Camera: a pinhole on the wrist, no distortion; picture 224 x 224 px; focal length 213.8 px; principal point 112.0 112.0 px. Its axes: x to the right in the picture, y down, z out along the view. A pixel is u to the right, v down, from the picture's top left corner.
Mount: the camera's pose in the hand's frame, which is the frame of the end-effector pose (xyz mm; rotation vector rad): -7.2 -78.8 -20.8 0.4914 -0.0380 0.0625
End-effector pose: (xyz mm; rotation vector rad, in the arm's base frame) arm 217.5 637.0 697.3 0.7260 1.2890 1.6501
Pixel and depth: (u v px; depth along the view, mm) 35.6 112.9 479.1
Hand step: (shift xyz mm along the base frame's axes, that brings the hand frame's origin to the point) 507.8 19.0 -171.6
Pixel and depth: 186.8 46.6 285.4
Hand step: 209.6 184.2 -223.7
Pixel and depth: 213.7 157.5 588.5
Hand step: 448.0 486.1 -77.2
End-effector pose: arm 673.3 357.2 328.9 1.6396 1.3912 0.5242
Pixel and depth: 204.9 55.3 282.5
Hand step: 37.0 27.2 -353.0
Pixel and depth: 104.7 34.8 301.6
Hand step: -29.5 -94.3 -358.8
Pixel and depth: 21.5 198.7 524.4
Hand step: 260.7 -430.8 -338.6
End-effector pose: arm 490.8 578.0 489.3 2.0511 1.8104 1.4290
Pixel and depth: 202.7 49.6 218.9
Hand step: -91.0 215.5 -169.5
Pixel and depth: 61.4 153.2 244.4
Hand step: 29.4 97.6 -254.8
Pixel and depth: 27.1 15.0 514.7
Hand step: -179.3 159.6 -609.6
